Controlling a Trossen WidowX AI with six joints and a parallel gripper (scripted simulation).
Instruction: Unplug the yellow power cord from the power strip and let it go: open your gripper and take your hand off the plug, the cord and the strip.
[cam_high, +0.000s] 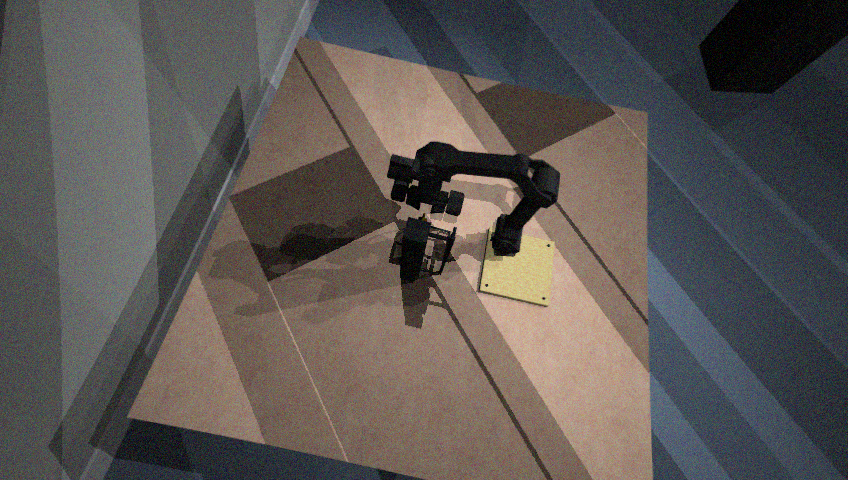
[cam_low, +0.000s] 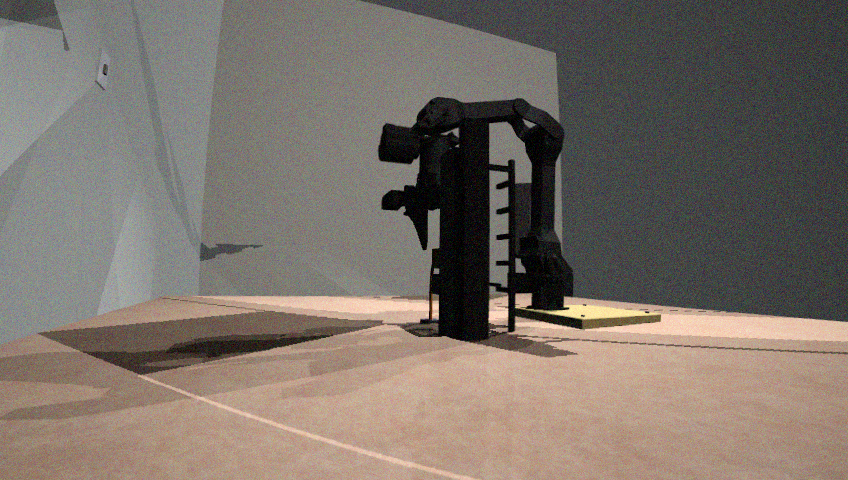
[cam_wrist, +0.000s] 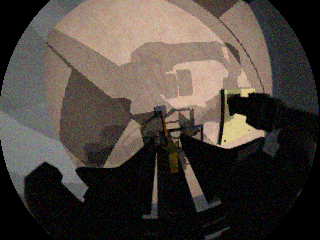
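The yellow plug is 60 mm to the left of my gripper tip, 10 mm below it and 10 mm ahead of it.
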